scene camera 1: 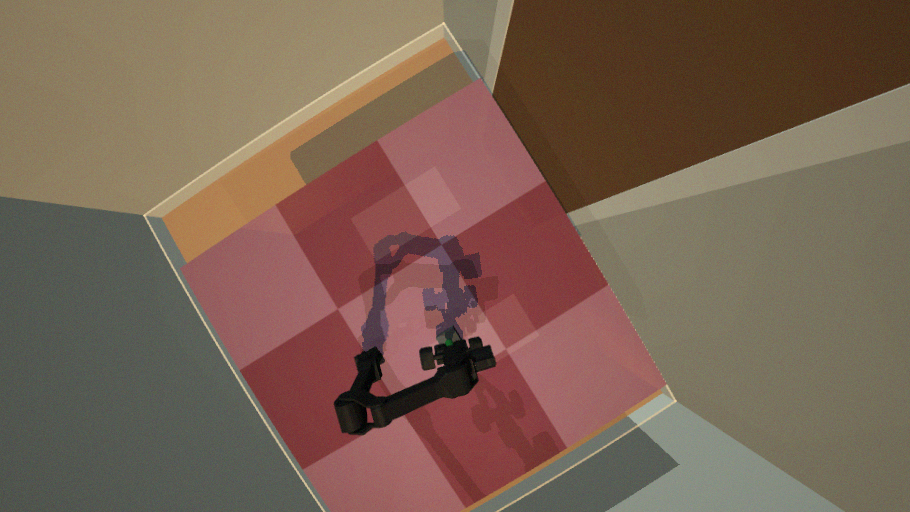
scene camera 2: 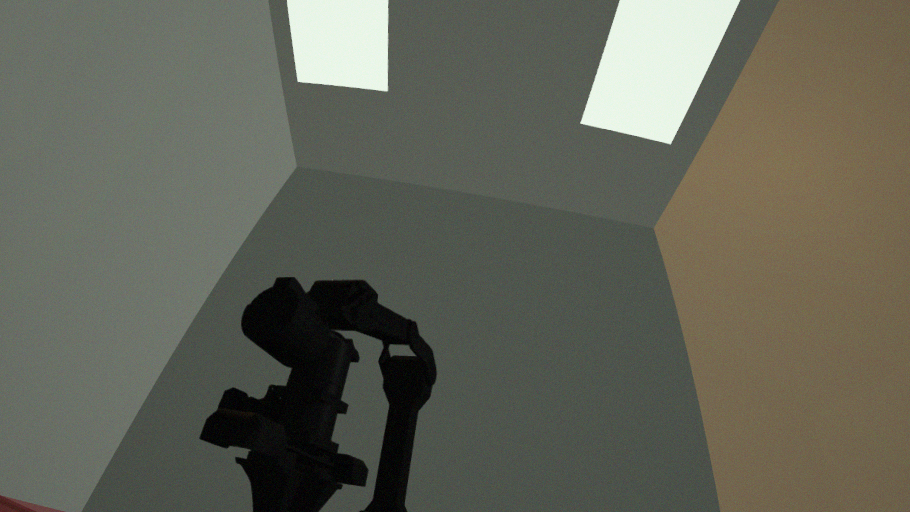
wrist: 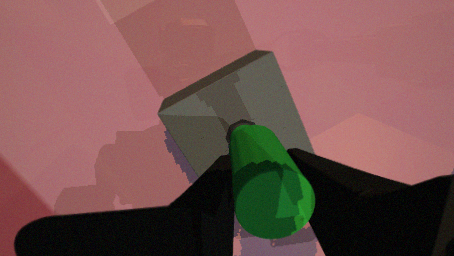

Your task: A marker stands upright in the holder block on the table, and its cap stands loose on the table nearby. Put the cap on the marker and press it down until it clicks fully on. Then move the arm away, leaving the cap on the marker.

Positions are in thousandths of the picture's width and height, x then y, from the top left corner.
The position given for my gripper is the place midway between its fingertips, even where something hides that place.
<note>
In view: my gripper (scene camera 1: 494,673) and a green cap (wrist: 600,779).
My gripper shows as well in the wrist view (wrist: 569,631). Scene camera 2 misses the green cap: it is out of frame.
</note>
